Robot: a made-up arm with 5 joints.
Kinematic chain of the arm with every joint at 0, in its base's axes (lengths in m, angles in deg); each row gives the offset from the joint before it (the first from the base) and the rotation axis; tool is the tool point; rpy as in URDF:
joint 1: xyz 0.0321 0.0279 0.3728 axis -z
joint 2: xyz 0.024 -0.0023 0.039 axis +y
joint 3: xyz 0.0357 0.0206 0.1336 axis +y
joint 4: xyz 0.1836 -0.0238 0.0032 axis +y
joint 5: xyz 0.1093 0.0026 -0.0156 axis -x
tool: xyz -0.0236 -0.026 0.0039 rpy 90 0 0
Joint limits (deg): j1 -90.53..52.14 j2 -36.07..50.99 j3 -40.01..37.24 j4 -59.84..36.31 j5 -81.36..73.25
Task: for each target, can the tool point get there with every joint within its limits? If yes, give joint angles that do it. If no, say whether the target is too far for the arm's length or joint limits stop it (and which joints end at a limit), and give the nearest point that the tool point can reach.
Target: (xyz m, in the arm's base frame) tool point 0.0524 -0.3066 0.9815
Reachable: no: too far | nearest point 0.1241 -0.1350 0.7751 | short by 0.278 m
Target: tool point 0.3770 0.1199 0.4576
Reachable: yes | joints -18.79 14.36 1.86 -19.30 -45.06
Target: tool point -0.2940 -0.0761 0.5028
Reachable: no: joint limits stop it (at a limit: joint 2, joint 3, joint 4, joint 5) | nearest point -0.0193 0.0115 0.7719 | short by 0.394 m
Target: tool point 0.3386 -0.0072 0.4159
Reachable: yes | joints 3.12 4.62 26.64 -4.37 45.55
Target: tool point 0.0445 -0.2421 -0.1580
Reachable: no: too far | nearest point 0.1261 -0.1285 0.1941 | short by 0.379 m
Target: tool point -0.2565 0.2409 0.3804
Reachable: no: joint limits stop it (at a limit: joint 1, joint 3, joint 4, joint 5) | nearest point 0.0365 0.2737 0.3755 | short by 0.295 m
